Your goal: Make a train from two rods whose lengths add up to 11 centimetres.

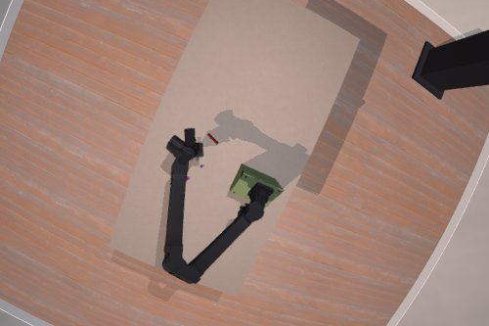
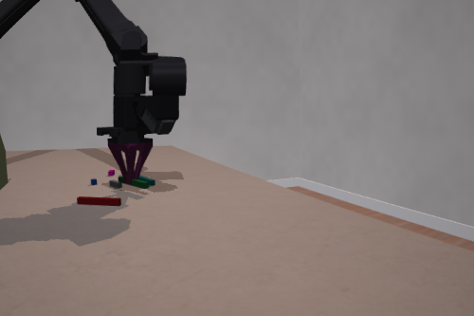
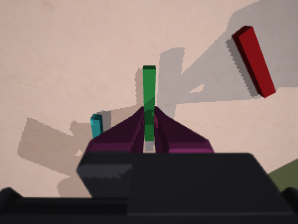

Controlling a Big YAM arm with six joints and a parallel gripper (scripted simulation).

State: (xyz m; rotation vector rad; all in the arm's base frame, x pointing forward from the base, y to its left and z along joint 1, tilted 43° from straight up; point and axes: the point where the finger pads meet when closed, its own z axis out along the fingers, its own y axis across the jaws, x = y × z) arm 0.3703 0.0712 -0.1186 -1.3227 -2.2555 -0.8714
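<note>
My gripper is now right at the green rod. Round my hand: red rod (8 cm to the right, 6 cm behind, 2 cm below); then grey rod (5 cm to the left, 3 cm behind, 2 cm below); then turquoise rod (9 cm to the left, 3 cm ahead, 2 cm below).
</note>
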